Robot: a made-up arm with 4 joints.
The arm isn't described. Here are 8 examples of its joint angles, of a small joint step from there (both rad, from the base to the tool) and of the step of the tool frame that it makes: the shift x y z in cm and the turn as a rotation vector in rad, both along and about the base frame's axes.
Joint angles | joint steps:
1: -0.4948 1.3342 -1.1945 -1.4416 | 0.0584 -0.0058 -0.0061 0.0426
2: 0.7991 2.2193 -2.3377 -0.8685 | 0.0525 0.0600 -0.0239 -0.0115
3: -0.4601 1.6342 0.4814 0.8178 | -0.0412 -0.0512 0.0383 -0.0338
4: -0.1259 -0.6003 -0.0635 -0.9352 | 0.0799 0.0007 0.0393 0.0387
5: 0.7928 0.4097 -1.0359 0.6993 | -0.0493 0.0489 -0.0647 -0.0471
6: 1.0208 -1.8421 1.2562 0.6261 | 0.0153 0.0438 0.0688 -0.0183
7: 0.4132 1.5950 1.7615 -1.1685 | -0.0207 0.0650 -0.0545 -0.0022
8: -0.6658 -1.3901 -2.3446 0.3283 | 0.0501 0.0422 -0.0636 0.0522
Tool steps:
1: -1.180 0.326 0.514 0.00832 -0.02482 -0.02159
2: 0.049 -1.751 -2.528 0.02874 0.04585 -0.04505
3: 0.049 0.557 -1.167 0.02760 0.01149 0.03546
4: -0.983 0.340 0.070 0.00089 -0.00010 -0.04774
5: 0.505 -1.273 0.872 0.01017 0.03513 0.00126
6: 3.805 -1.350 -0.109 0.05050 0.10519 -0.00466
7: -1.025 -1.626 0.318 -0.01706 0.03808 0.04819
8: -0.161 4.489 1.634 0.04572 0.04366 -0.12984
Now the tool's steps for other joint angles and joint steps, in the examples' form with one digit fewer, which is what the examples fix.
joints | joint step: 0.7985 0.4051 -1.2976 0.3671 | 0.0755 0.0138 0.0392 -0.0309
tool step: 2.41 -1.42 0.52 0.0753 0.0156 -0.0785
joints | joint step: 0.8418 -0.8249 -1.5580 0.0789 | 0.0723 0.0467 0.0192 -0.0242
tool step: 2.79 1.99 3.68 0.0656 0.0448 -0.0452
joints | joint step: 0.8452 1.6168 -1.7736 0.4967 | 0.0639 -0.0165 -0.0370 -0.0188
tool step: 0.63 0.01 0.40 -0.0391 0.0061 -0.0601
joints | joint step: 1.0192 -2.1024 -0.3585 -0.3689 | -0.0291 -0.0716 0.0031 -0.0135
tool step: -0.62 -1.17 -1.18 -0.0493 -0.0343 0.0356
